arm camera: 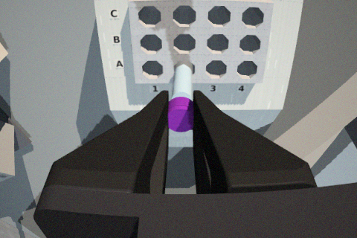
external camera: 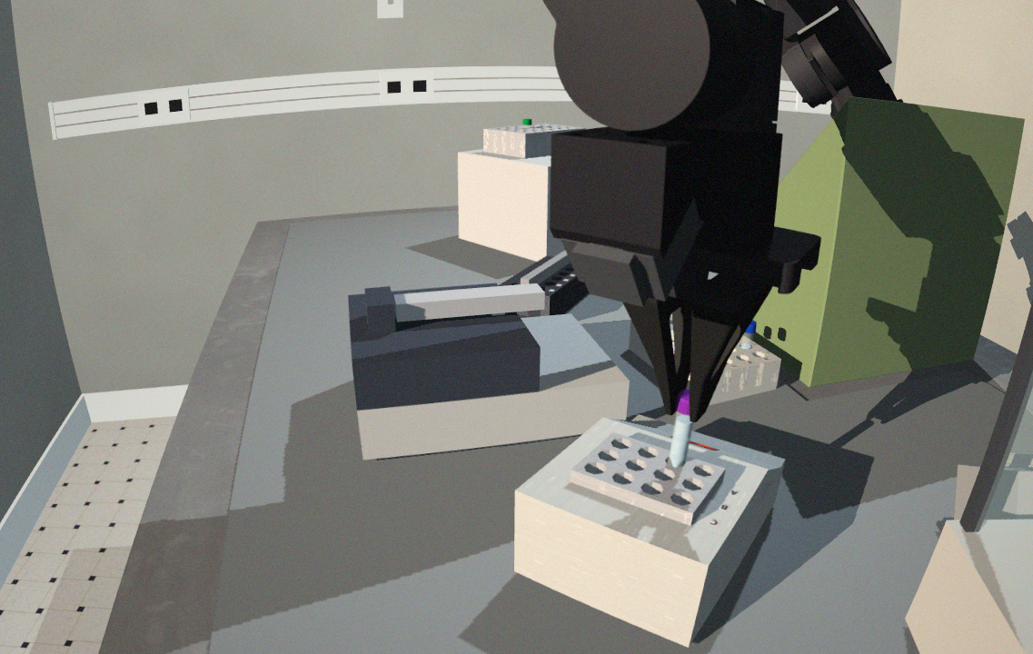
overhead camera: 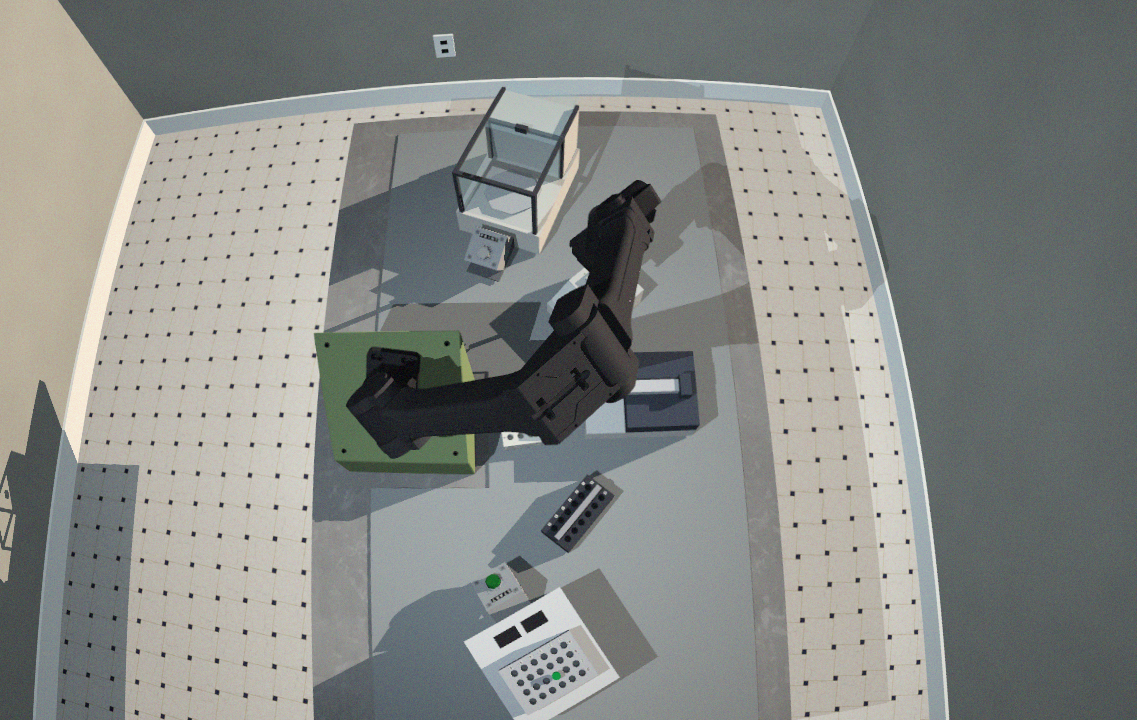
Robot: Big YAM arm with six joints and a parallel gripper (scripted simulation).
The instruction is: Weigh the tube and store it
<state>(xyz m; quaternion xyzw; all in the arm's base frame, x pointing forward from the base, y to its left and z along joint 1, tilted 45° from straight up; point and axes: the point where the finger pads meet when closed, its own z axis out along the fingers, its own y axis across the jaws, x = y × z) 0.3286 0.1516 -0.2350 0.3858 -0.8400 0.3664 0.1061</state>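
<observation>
Right now the dry block DB is 8 cm below my hand and 2 cm to the right of it. Also, from my hand: tube rack RK 25 cm to the right, 12 cm behind, 9 cm below; then octagonal balance pan 19 cm to the left, 19 cm behind, 3 cm below; then spectrophotometer SP 20 cm to the right, 10 cm ahead, 4 cm below.
</observation>
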